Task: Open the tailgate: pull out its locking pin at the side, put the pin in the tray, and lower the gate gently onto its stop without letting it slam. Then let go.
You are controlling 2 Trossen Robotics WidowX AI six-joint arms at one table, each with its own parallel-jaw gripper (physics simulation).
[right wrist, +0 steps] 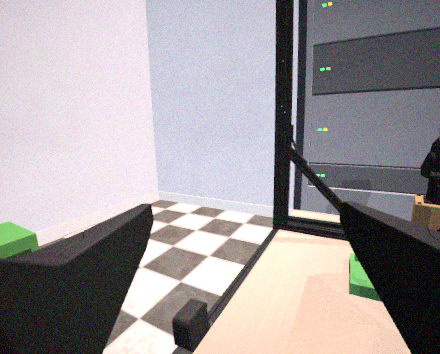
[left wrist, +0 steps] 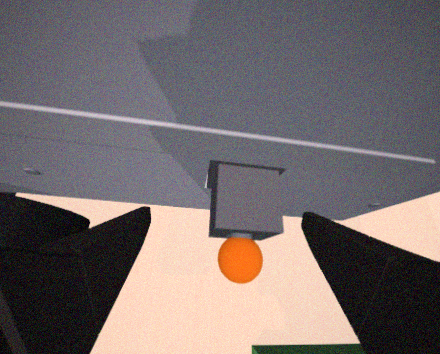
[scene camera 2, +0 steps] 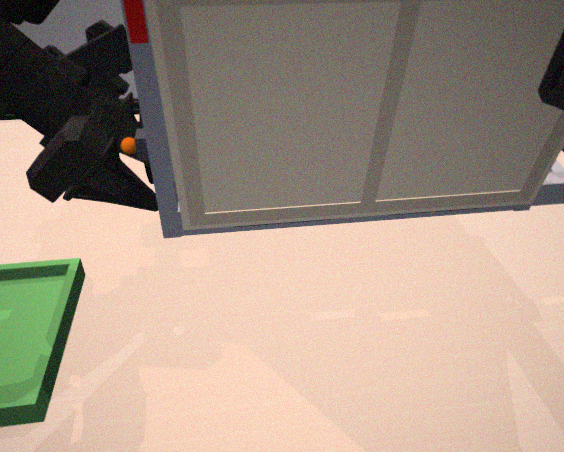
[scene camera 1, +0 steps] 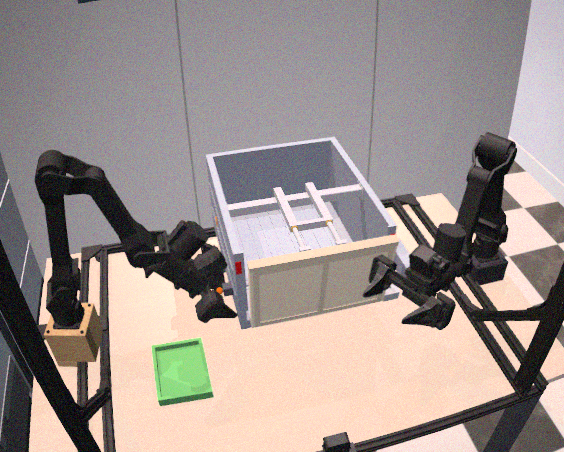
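Where they show: left gripper, fingertip midpoint: (scene camera 1: 232,303); right gripper, fingertip midpoint: (right wrist: 245,211) (scene camera 1: 382,308); left arm's base, origin of the base link: (right wrist: 439,202) (scene camera 1: 69,318); right arm's base, origin of the base link: (scene camera 1: 484,253).
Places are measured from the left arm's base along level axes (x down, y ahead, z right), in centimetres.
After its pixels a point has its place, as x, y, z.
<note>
The tailgate (scene camera 1: 290,295) {-7.4, 48.6, 2.1} (scene camera 2: 290,110) {-8.7, 48.7, 2.3} stands upright across the front of the grey truck bed. The locking pin's orange ball (scene camera 1: 219,290) {-1.3, 33.8, -6.5} (scene camera 2: 128,145) {-1.1, 33.9, -6.4} (left wrist: 240,260) {-1.5, 33.7, -7.1} sticks out of a grey block (left wrist: 250,200) {-1.9, 35.4, -7.3} on the bed's left side; its shaft is mostly hidden in the block. My left gripper (scene camera 1: 230,302) {3.4, 36.2, -7.2} (scene camera 2: 153,194) {3.4, 36.2, -7.2} (left wrist: 227,216) {3.4, 36.2, -7.2} is open, its fingers apart on either side of the block and ball, holding nothing. My right gripper (scene camera 1: 384,309) {-14.0, 64.2, 13.6} (right wrist: 245,211) {-14.0, 64.2, 13.6} is open and empty in front of the tailgate's right end. The green tray (scene camera 1: 185,398) {9.5, 26.2, 14.4} (scene camera 2: 65,345) {10.8, 30.6, 6.6} (left wrist: 310,349) {9.9, 29.7, 2.2} (right wrist: 362,282) {10.1, 28.2, 11.7} lies on the table, front left.
The truck bed (scene camera 1: 220,200) {-17.1, 35.0, -17.6} has tall side walls and holds a white frame (scene camera 1: 285,207) {-17.9, 48.6, -12.8}. Black frame rails (scene camera 1: 105,350) {9.0, 6.7, 1.5} run along the table edges. A wooden block (scene camera 1: 72,345) {3.3, 1.0, 5.0} stands under the left arm. A green shape (right wrist: 15,237) shows at the right wrist view's left edge.
</note>
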